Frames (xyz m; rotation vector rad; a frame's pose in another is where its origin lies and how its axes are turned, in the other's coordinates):
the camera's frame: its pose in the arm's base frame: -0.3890 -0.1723 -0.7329 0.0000 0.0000 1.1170
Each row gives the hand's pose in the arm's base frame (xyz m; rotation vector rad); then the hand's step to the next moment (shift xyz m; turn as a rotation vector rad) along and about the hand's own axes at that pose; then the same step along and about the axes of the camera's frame.
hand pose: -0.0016 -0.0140 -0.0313 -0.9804 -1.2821 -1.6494
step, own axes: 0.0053 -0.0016 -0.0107 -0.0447 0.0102 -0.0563
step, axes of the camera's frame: -0.0118 -0.0008 0.0024 -0.0365 -0.0407 -0.0478
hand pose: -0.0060 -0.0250 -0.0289 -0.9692 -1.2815 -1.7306
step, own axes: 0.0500 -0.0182 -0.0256 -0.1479 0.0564 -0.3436
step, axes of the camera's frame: -0.0429 0.0245 0.0324 -0.2623 -0.2030 -0.1819
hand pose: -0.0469 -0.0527 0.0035 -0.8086 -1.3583 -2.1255
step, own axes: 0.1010 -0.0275 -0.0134 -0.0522 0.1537 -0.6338
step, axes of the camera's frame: -0.0499 0.0789 0.0493 -0.5716 -0.2812 -0.1492
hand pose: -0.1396 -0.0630 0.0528 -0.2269 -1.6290 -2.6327
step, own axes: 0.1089 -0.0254 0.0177 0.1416 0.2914 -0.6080
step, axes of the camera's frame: -0.0187 0.1116 0.0009 -0.6749 -0.1380 0.0121
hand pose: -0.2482 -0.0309 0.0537 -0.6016 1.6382 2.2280
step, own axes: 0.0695 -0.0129 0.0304 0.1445 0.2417 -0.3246
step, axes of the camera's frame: 0.0040 0.0669 -0.0378 -0.4276 0.0059 0.0427
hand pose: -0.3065 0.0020 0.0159 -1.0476 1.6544 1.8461
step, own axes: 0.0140 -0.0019 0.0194 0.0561 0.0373 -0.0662
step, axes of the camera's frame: 0.0101 0.0180 -0.0122 -0.0922 0.0069 -0.0195
